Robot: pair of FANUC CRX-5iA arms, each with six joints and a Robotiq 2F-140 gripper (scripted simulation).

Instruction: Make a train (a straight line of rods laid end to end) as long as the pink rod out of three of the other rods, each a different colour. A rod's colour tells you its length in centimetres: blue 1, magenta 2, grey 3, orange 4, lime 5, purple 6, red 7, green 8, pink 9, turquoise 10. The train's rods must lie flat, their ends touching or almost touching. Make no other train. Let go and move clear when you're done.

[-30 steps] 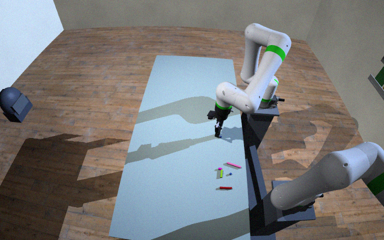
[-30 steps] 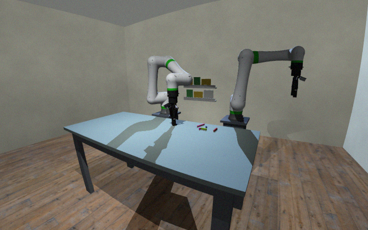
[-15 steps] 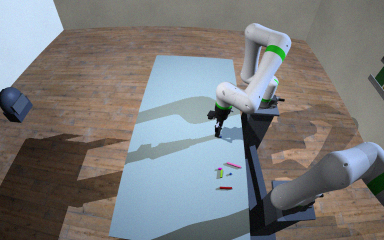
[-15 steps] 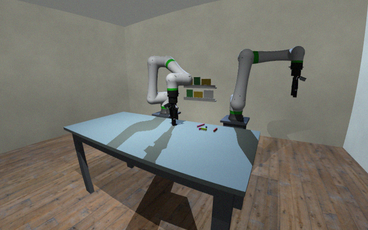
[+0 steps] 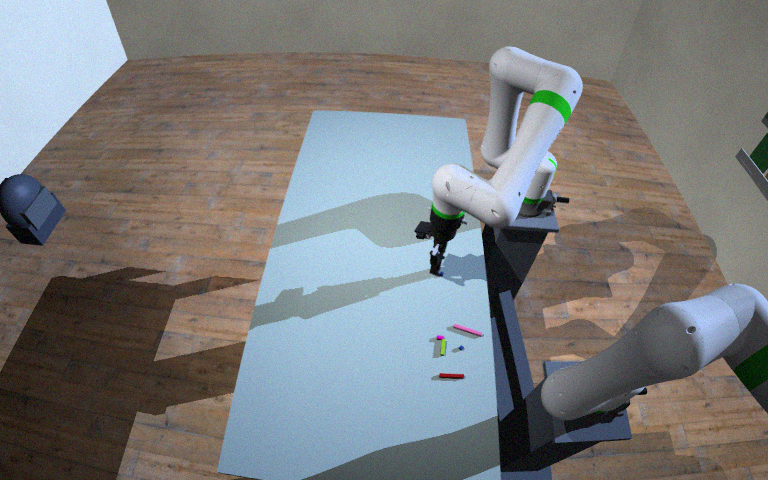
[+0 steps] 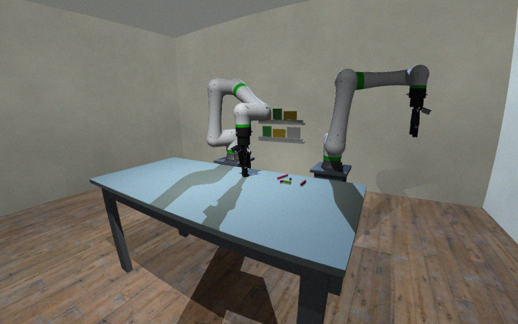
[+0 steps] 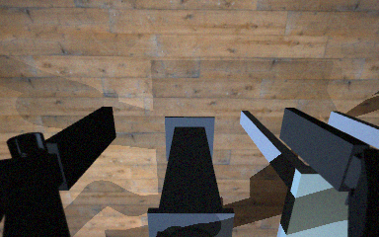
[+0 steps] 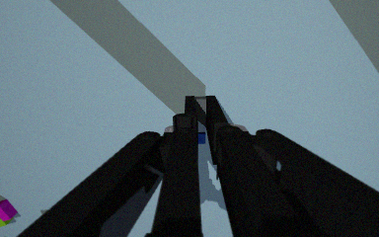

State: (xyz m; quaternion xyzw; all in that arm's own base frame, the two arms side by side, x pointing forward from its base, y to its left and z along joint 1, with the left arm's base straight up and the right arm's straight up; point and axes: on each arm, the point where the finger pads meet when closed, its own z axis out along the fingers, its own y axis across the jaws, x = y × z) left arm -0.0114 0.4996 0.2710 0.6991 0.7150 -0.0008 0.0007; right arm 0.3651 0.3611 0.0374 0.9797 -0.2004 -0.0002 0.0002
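Right now the grey rod is 3 cm below my right hand. Also, from my right hand: pink rod 7 cm behind, 22 cm to the left, 3 cm below; then magenta rod 1 cm ahead, 24 cm to the left, 3 cm below; then lime rod 1 cm ahead, 27 cm to the left, 3 cm below.
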